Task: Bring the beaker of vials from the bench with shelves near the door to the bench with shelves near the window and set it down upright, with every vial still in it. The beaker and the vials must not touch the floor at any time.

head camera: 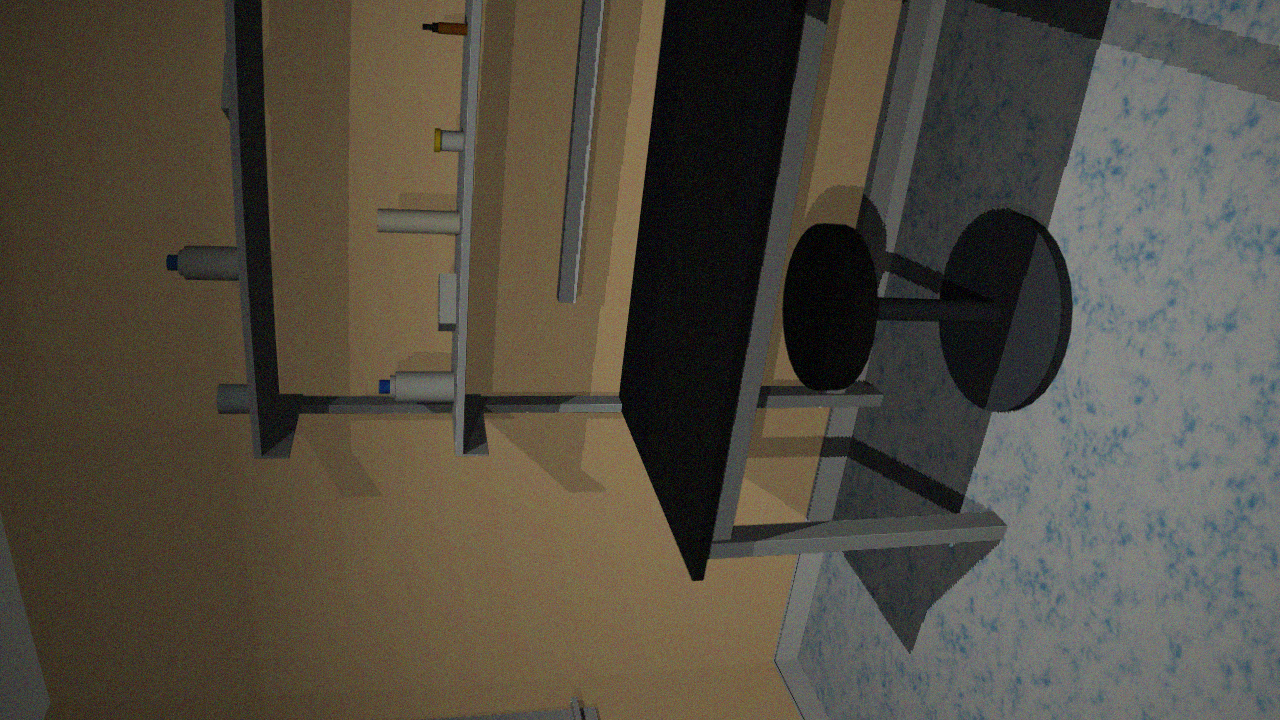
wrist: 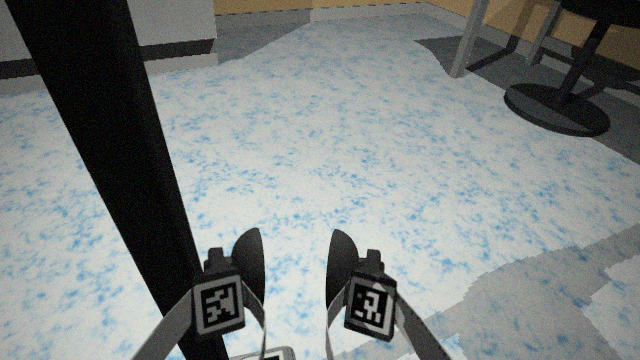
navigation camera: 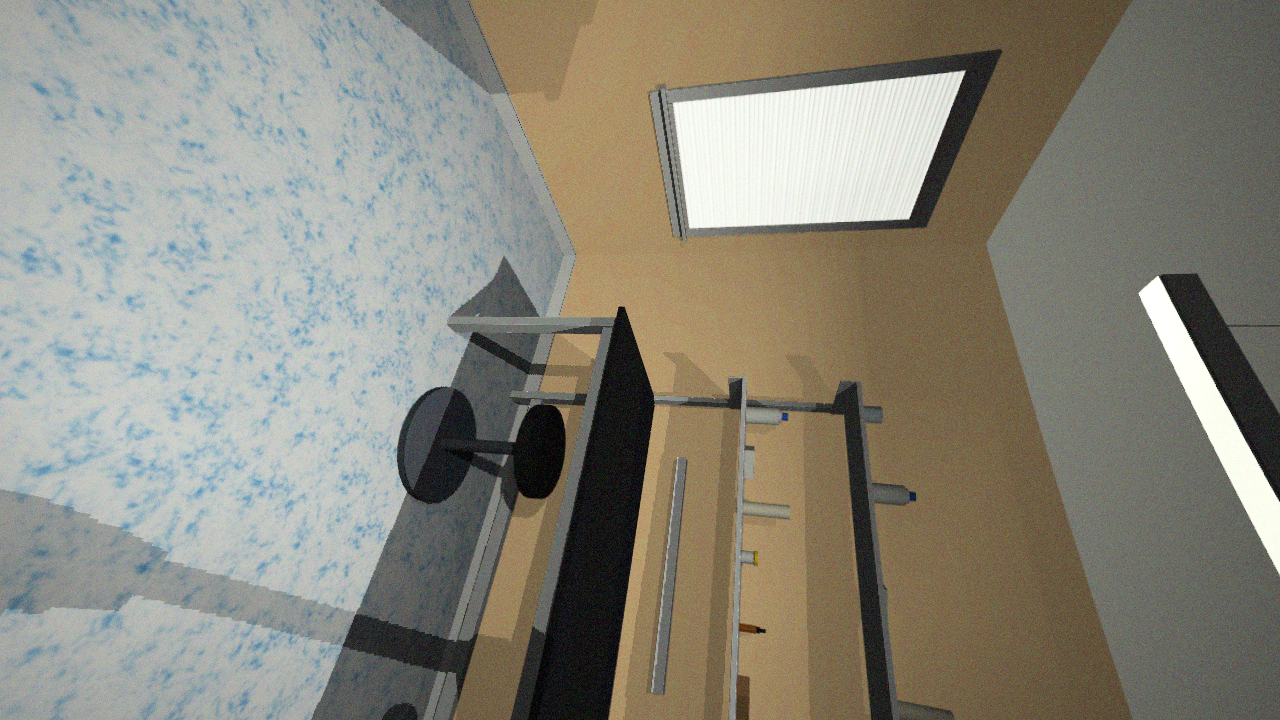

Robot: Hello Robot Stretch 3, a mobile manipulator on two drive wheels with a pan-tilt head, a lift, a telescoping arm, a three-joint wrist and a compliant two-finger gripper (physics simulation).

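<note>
The bench with shelves near the window has a black top (head camera: 707, 223) (navigation camera: 608, 465) and grey legs; one leg (wrist: 467, 45) shows at the upper right of the wrist view. The window (navigation camera: 805, 161) is in the adjoining wall in the navigation view. The beaker of vials and the bench near the door do not show in the current views. My gripper (wrist: 295, 256) is open, with nothing between its two dark fingertips. It is over the speckled floor, apart from the bench.
A black stool (head camera: 829, 304) (navigation camera: 539, 450) (wrist: 560, 110) stands at the bench's front. Bottles, including a blue-capped one (head camera: 422, 386) (navigation camera: 763, 416), and other containers stand on the shelves. A black post (wrist: 115, 140) crosses the wrist view's left side; a pale cabinet (wrist: 175, 22) is behind.
</note>
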